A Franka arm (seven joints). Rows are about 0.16 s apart.
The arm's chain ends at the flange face. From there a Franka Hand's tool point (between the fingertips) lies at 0.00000 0.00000 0.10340 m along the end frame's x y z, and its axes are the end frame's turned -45 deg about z.
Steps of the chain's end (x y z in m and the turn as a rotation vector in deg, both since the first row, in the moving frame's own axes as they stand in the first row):
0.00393 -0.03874 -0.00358 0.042 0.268 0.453
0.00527 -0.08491 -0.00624 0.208 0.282 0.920
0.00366 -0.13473 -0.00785 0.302 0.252 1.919
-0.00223 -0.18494 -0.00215 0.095 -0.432 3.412
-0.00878 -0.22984 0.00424 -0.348 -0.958 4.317
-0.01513 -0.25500 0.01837 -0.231 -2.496 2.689
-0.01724 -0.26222 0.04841 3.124 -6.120 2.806
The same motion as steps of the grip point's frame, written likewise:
0.03057 -0.02432 -0.00358 -0.160 0.219 0.453
0.06439 -0.05621 -0.00624 -0.052 0.346 0.920
0.09856 -0.09273 -0.00785 0.035 0.392 1.919
0.12879 -0.13303 -0.00215 0.373 -0.238 3.412
0.15468 -0.16957 0.00422 0.431 -0.923 4.317
0.16620 -0.19398 0.01827 1.602 -1.928 2.689
0.16970 -0.20946 0.04767 6.536 -2.118 2.806

